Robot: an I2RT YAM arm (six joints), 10 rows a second.
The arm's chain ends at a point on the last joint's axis. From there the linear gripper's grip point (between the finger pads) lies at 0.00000 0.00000 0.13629 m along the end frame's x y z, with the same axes.
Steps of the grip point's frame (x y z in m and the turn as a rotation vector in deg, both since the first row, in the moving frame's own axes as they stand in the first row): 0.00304, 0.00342, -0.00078, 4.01, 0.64, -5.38; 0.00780, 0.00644, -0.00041, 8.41, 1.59, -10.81; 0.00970, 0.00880, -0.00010, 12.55, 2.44, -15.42; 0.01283, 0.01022, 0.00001, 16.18, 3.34, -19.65; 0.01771, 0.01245, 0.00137, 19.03, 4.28, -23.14
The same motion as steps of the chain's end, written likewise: 0.00197, 0.01301, -0.00044, 4.01, 0.64, -5.38; 0.00593, 0.02661, 0.00110, 8.41, 1.59, -10.81; 0.00799, 0.03882, 0.00326, 12.55, 2.44, -15.42; 0.01164, 0.04877, 0.00558, 16.18, 3.34, -19.65; 0.01693, 0.05765, 0.00909, 19.03, 4.28, -23.14
